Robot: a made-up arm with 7 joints. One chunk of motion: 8 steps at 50 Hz.
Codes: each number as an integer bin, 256 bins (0 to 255) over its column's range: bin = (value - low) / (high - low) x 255, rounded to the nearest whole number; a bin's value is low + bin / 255 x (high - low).
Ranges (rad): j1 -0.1..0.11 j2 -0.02..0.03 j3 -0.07..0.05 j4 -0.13..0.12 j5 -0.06..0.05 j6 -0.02..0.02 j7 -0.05..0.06
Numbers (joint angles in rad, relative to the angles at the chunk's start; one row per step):
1: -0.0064 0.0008 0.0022 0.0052 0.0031 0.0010 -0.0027
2: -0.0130 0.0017 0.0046 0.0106 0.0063 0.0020 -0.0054
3: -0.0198 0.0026 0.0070 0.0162 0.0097 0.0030 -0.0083
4: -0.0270 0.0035 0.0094 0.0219 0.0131 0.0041 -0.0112
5: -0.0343 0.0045 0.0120 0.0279 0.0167 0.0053 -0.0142
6: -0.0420 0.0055 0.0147 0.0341 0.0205 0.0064 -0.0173
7: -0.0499 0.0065 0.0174 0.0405 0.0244 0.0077 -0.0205
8: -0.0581 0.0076 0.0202 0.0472 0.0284 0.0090 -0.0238
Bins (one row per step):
1: 114 106 153 138 146 134 110
2: 106 111 159 143 154 140 103
3: 97 115 164 149 162 147 97
4: 89 120 169 155 169 154 90
5: 80 125 174 161 178 161 83
6: 70 130 180 167 187 168 76
7: 61 135 186 174 196 177 68
8: 51 141 192 181 205 185 61

